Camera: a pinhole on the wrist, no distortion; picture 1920 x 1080 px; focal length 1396.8 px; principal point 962.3 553.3 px. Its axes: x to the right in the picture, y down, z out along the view. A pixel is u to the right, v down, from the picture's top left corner.
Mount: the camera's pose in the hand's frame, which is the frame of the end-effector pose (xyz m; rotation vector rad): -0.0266 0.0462 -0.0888 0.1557 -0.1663 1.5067
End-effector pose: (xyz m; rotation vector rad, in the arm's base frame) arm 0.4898 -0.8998 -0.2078 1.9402 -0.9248 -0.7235
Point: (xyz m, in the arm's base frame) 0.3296 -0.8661 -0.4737
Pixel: 315 708
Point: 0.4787 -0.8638 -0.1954
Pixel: 473 688
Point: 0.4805 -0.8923 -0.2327
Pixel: 437 280
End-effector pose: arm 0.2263 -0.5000 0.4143 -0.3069 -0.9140 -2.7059
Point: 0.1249 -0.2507 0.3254
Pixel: outside the picture
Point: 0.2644 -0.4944 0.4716
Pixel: 1194 490
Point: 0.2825 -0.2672 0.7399
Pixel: 1189 483
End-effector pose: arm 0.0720 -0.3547 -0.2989 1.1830 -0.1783 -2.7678
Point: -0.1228 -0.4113 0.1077
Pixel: 1412 906
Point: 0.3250 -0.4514 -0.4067
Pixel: behind the camera
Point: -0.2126 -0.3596 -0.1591
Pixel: 1138 102
